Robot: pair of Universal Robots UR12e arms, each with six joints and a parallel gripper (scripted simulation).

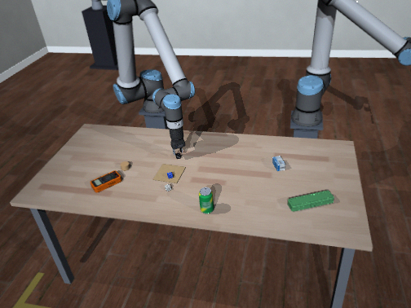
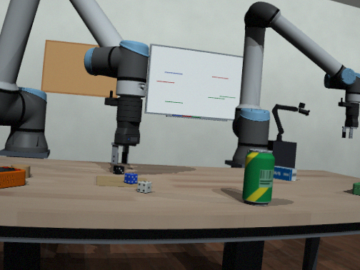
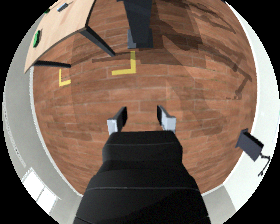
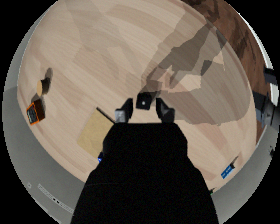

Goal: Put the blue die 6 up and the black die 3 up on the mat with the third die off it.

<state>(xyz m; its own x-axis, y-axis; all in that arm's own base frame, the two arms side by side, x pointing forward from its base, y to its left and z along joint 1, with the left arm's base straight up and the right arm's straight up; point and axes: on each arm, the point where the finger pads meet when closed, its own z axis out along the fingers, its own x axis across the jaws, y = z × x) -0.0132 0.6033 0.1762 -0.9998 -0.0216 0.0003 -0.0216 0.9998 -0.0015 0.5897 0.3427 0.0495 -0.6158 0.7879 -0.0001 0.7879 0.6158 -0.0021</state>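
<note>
The black die is 4 cm below my right hand. From my right hand the other things lie so: white die: 28 cm ahead, 4 cm to the left, 4 cm below; then blue die: 18 cm ahead, 2 cm to the left, 3 cm below; then tan mat: 15 cm ahead, 5 cm below.
</note>
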